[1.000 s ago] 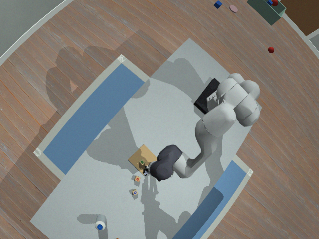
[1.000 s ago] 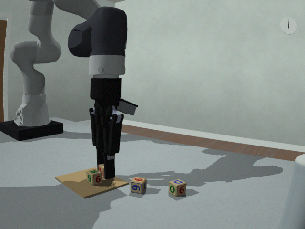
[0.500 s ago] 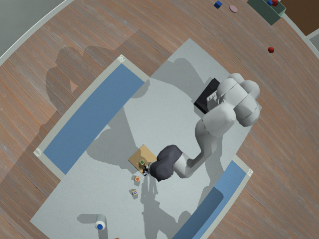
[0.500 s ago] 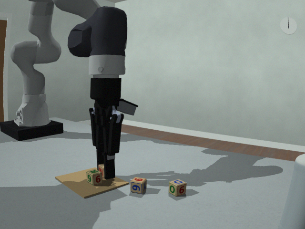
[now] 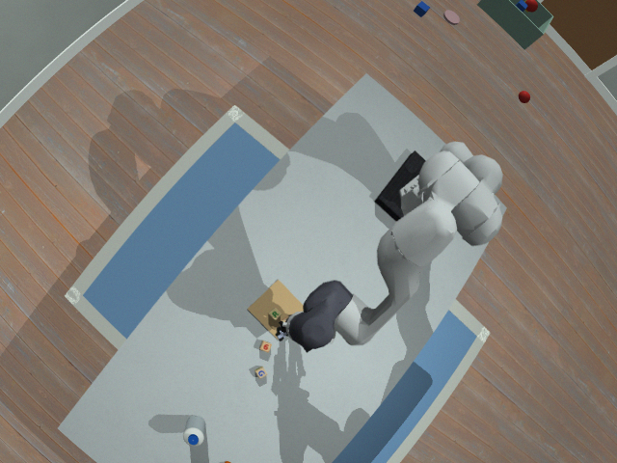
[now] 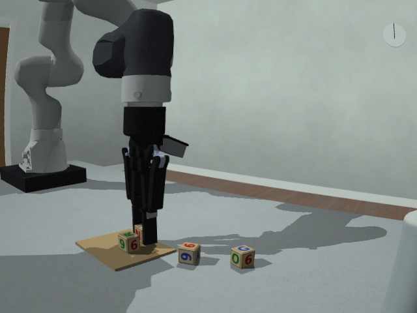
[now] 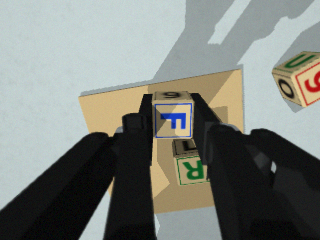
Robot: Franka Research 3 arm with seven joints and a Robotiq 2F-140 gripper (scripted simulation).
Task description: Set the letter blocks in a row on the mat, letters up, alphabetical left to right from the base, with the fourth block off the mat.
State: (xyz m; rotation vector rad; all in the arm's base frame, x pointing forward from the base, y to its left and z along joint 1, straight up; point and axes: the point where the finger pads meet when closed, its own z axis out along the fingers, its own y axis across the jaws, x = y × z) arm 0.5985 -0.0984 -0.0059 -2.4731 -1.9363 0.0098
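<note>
The block is 20 mm below my hand. The rest, counted from my hand: tan mat 50 mm to the right, 40 mm below, 10 mm behind.
</note>
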